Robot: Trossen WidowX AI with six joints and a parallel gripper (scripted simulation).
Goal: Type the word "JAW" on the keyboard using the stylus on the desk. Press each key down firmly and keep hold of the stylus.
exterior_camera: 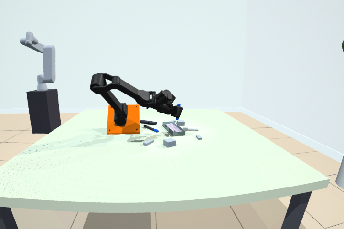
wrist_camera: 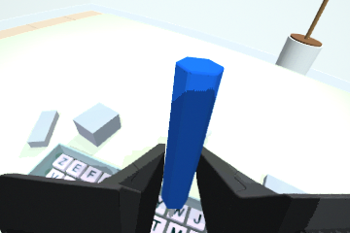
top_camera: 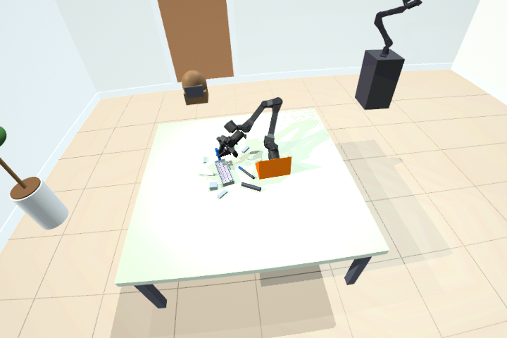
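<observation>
Right now my gripper tip is 100 mm above the j key, 30 mm to the left of it and 10 mm short of it. Round my gripper tip: white stick: 100 mm below, 80 mm ahead, 30 mm to the left; black-and-blue pen: 150 mm behind, 110 mm below, 30 mm to the left; blue stylus: 20 mm below, 10 mm to the right, 10 mm behind.
</observation>
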